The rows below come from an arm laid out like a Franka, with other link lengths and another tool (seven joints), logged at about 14 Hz.
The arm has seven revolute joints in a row. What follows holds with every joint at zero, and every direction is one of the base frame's.
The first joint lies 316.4 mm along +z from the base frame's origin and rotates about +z.
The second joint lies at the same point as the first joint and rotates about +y.
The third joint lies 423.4 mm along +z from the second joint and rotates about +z.
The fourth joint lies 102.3 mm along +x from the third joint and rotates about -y.
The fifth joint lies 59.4 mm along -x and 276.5 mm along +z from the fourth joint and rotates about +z.
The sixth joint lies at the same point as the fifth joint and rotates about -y.
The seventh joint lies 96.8 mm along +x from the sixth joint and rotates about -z.
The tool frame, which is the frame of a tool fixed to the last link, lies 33 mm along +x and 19 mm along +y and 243.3 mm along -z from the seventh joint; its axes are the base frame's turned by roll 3.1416, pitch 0.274 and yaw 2.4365 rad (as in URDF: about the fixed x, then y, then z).
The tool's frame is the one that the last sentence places.
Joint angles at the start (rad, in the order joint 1, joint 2, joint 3, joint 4, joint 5, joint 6, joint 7):
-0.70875 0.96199 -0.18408 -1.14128 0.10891 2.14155 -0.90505
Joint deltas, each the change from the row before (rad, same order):
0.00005 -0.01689 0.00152 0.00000 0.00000 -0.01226 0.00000
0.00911 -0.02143 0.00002 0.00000 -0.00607 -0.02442 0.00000
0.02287 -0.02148 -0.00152 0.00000 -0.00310 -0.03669 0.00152
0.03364 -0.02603 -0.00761 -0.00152 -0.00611 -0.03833 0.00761
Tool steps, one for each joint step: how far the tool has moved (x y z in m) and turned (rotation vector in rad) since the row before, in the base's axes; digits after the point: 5 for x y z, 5 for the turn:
0.00076 0.00109 0.01183 -0.00070 -0.00573 0.00026
0.00275 0.00689 0.01389 0.00132 0.00366 0.01068
0.00758 0.01662 0.01265 0.01110 0.01044 0.01983
0.00952 0.02018 0.01561 0.00464 0.01386 0.02143

